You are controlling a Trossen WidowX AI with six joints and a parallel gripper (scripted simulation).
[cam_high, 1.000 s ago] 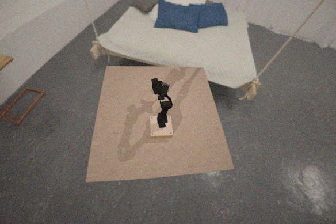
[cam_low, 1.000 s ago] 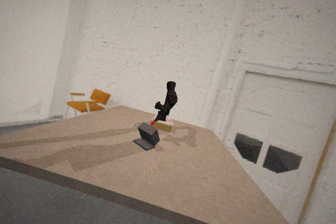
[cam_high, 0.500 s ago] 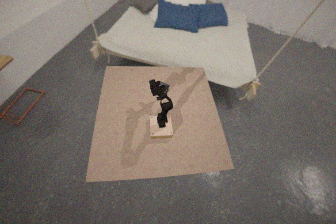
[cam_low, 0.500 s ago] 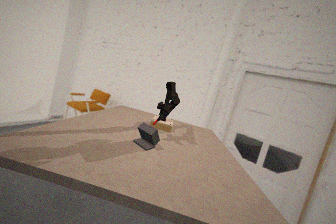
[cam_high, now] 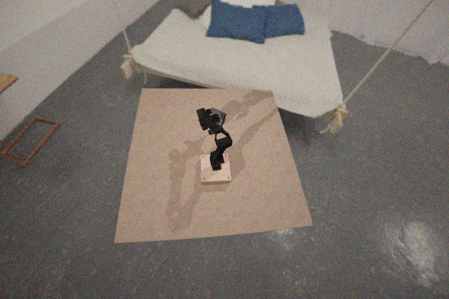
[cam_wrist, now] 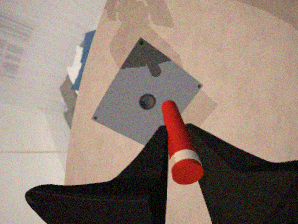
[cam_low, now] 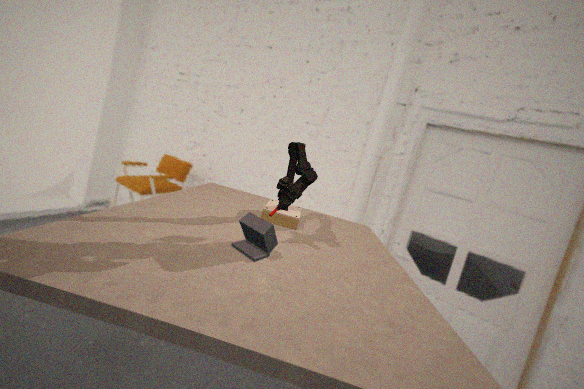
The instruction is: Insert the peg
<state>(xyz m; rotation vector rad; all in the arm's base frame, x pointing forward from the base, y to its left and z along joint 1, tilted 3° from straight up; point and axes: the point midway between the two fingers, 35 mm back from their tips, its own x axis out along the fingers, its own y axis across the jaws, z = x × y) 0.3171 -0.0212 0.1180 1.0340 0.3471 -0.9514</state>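
The grey sloped panel is 90 mm ahead of my gripper tip, 50 mm to the right of it and 80 mm below it. From my gripper tip the other things lie so: red peg (10 mm behind, 10 mm to the left, 10 mm above).
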